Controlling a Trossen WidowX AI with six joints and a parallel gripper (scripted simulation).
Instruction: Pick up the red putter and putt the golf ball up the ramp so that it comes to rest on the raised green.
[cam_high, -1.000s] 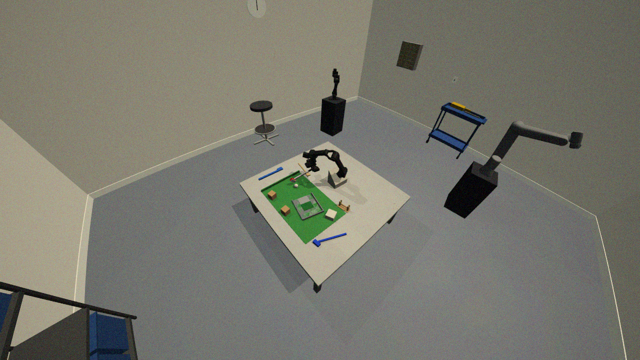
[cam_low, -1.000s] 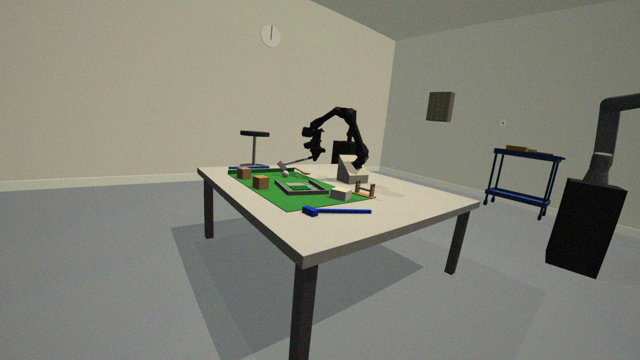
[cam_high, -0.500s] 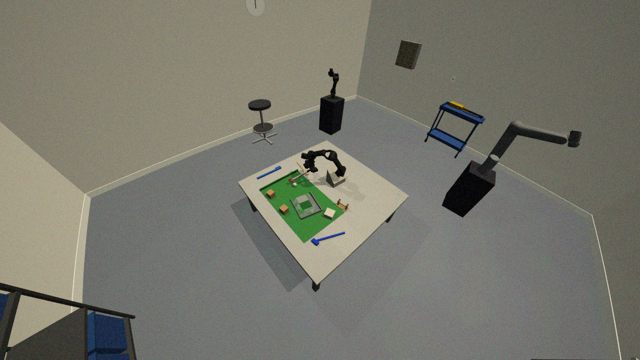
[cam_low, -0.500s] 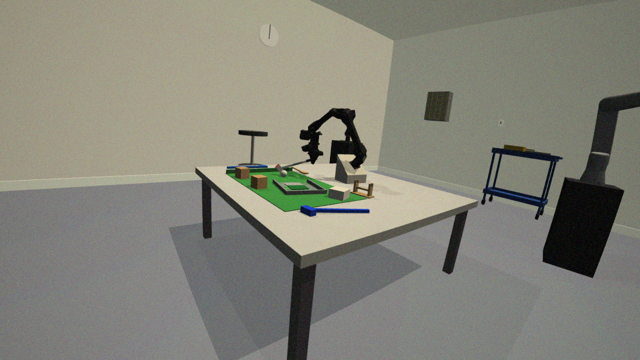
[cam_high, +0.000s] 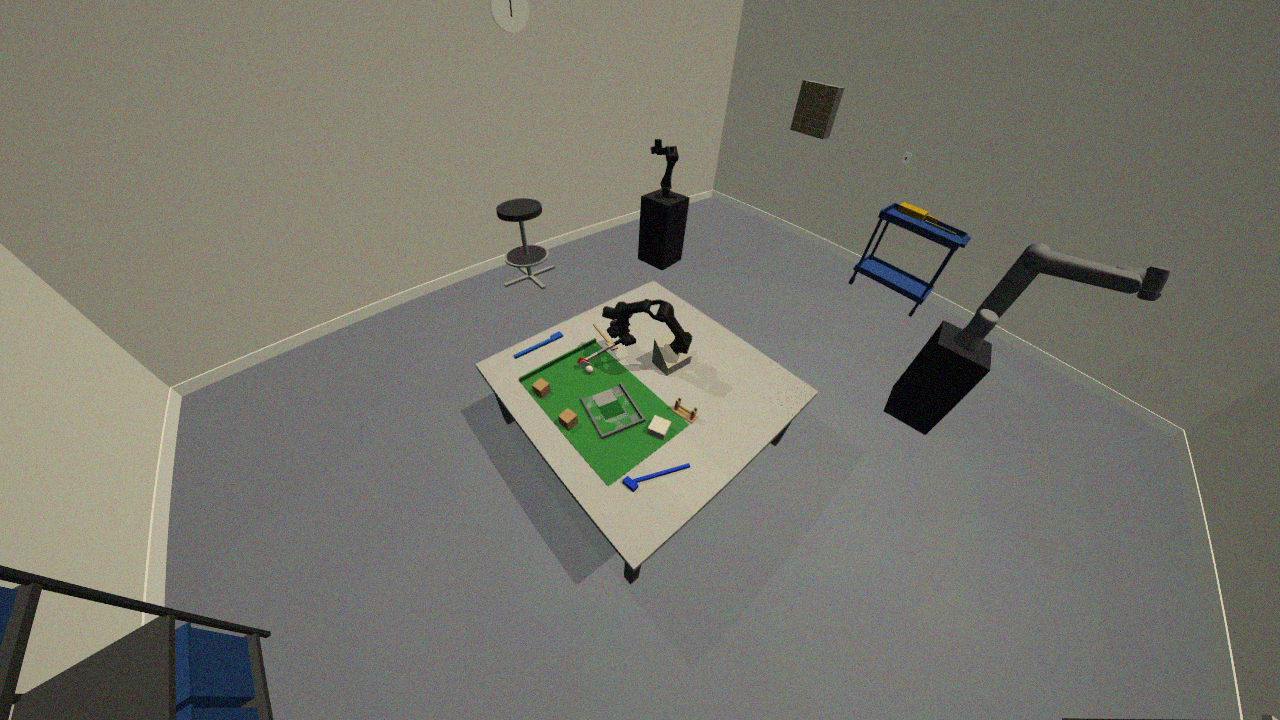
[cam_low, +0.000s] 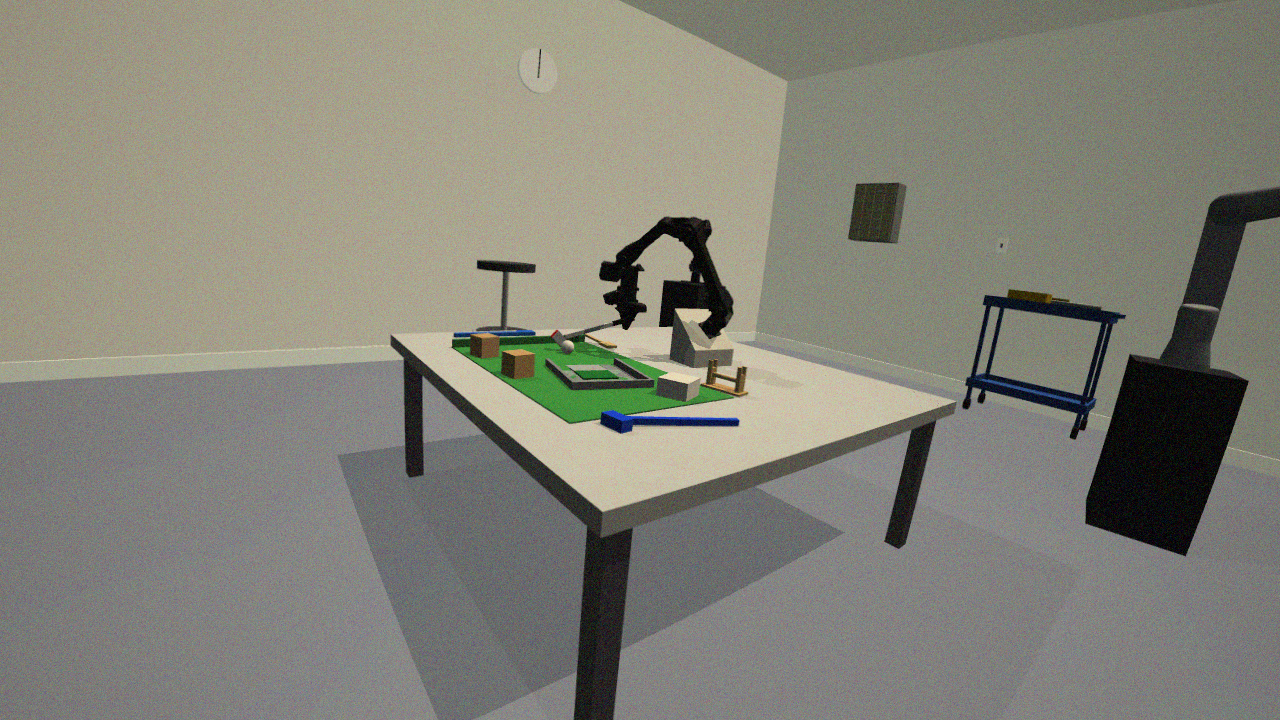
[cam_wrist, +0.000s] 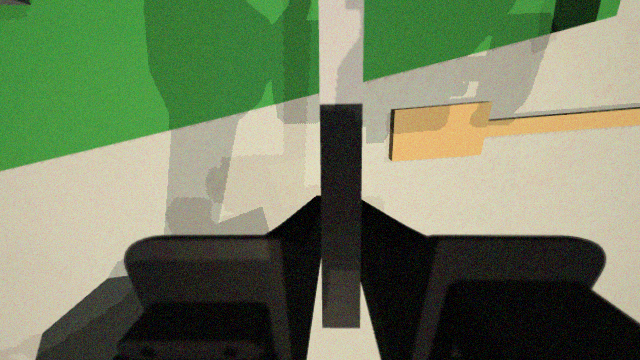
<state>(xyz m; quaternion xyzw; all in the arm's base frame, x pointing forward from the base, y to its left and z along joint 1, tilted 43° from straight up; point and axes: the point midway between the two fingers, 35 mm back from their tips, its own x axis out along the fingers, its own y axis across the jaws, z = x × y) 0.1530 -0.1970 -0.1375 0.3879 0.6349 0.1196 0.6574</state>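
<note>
Right now the red putter is 11 cm ahead of my gripper tip and 4 cm to the right of it. The rest, counted from my gripper tip: small wooden gate 9 cm ahead, 49 cm to the left, 4 cm below; green mat 32 cm ahead, 15 cm to the left, 8 cm below; white golf ball 22 cm ahead, 3 cm to the right, 5 cm below.
</note>
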